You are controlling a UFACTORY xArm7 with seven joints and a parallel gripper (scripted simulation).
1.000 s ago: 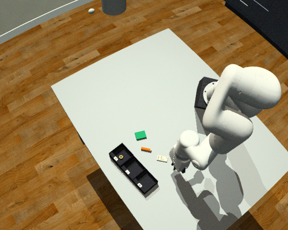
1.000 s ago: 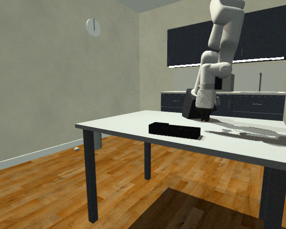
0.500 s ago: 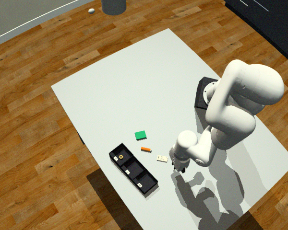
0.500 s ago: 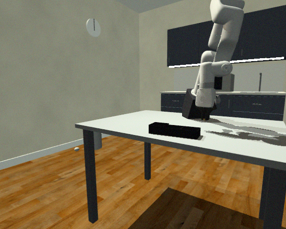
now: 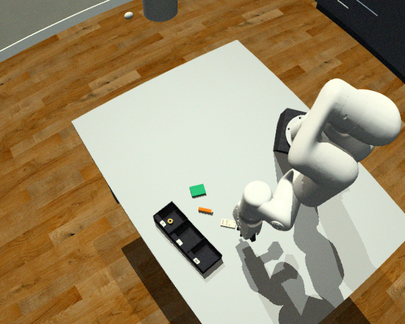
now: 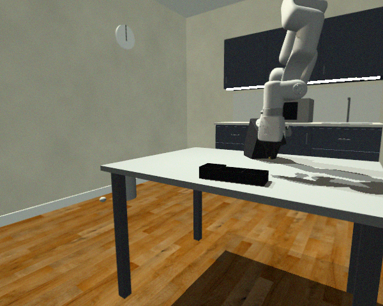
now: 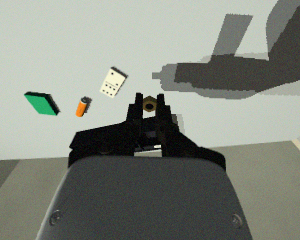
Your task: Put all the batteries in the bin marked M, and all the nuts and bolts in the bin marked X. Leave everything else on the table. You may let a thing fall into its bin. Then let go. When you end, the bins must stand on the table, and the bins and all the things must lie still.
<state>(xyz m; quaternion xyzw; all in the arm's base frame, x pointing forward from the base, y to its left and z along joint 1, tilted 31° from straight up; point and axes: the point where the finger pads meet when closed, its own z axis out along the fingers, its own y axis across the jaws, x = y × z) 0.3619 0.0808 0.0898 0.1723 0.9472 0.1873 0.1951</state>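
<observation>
My gripper is now 3 cm short of the orange battery, 15 cm to the left of it and 8 cm above it. From my hand the other things lie so: white domino (7 cm to the right, 8 cm below); green block (23 cm to the right, 8 cm below); black three-compartment bin (14 cm ahead, 11 cm to the right, 7 cm below).
</observation>
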